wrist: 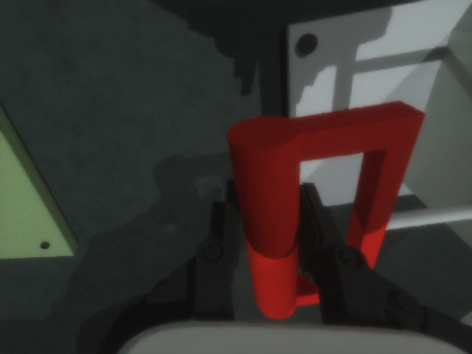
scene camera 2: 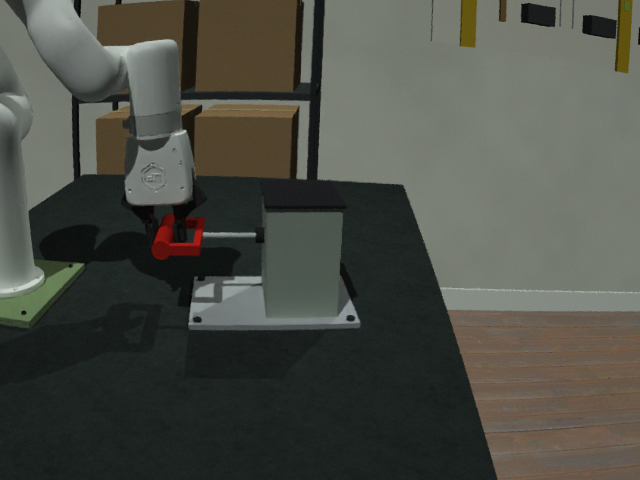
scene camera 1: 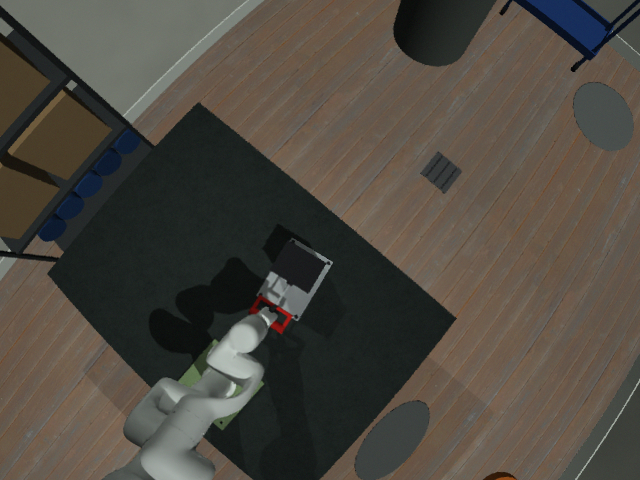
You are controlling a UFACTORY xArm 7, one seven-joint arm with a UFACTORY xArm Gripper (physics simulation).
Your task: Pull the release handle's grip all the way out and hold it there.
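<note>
The release handle's red grip (scene camera 1: 279, 326) (scene camera 2: 162, 243) (wrist: 267, 185) is a thick round bar joined to a rectangular loop. A pale rod (scene camera 2: 230, 235) (wrist: 430, 217) runs level from the loop to a black collar (scene camera 2: 260, 235) on the grey-green housing (scene camera 2: 302, 263). A long stretch of the rod shows. The housing has a black top (scene camera 1: 299, 266) (scene camera 2: 302, 194) and stands on a light base plate (scene camera 2: 232, 312) (wrist: 385, 85). My gripper (scene camera 2: 165, 233) (wrist: 266, 200) is shut on the round bar, one finger outside it and one inside the loop. The arm partly hides the grip in scene camera 1.
The housing's base plate rests on a dark mat (scene camera 1: 206, 196) (scene camera 2: 361, 413). The arm's green mounting plate (scene camera 1: 222, 421) (scene camera 2: 49, 294) (wrist: 30, 215) is on the grip's side of the housing. A shelf rack (scene camera 2: 316, 129) with cardboard boxes (scene camera 2: 247, 144) stands behind.
</note>
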